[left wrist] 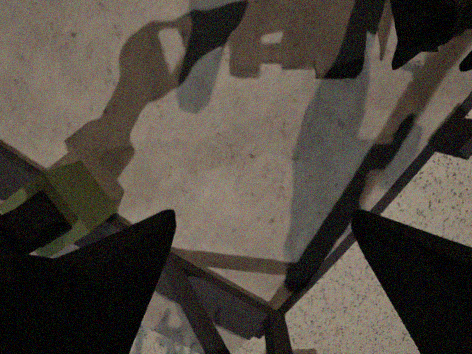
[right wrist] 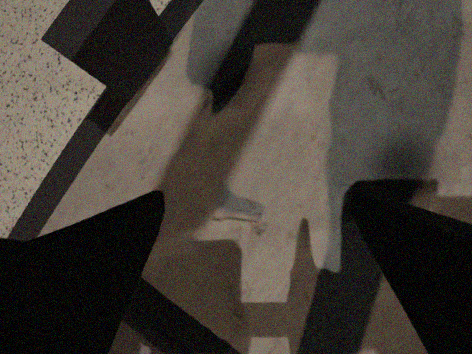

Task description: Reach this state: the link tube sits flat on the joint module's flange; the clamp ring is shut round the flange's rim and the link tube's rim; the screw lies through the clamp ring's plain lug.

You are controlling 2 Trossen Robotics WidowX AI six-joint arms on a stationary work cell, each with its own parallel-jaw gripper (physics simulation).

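Places are measured from the left arm's base along level axes (x ahead, y left, z up), in centimetres.
Where they show: left gripper, fingertip midpoint: (left wrist: 264, 218); right gripper, fingertip midpoint: (left wrist: 427, 67) (right wrist: 257, 199); left arm's base, origin of the base link: (left wrist: 42, 219).
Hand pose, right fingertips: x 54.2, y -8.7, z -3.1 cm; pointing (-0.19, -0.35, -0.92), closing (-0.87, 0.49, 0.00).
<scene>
Each offset is from my right fingertips to the centre of the thing. "pt": to the spot under its first point.
My left gripper (left wrist: 264, 218) is open, with bare tabletop and shadows between its black fingers. My right gripper (right wrist: 257, 199) is open, with nothing held between its fingers. A small thin mark @[pt dx +1.6, dy +0.9, dz -4.1 cm] (right wrist: 237, 218) shows on the table between the right fingertips, beside a grey shadow patch; I cannot tell whether it is a part or a shadow. The link tube, the joint module, the clamp ring and the screw cannot be made out in either wrist view. The pictures are dim and grainy, and overlapping shadows cover much of the table.
A green, angular object @[dx -54.2, dy +8.7, dz -0.8 cm] (left wrist: 85, 192) is at the left of the left wrist view, partly behind the left finger. A dark edge strip (left wrist: 400, 186) (right wrist: 65, 170) borders the table, with speckled floor (left wrist: 425, 195) (right wrist: 40, 100) beyond. A dark block @[dx +2.4, dy -11.7, dz -1.6 cm] (right wrist: 125, 50) sits at that strip.
</scene>
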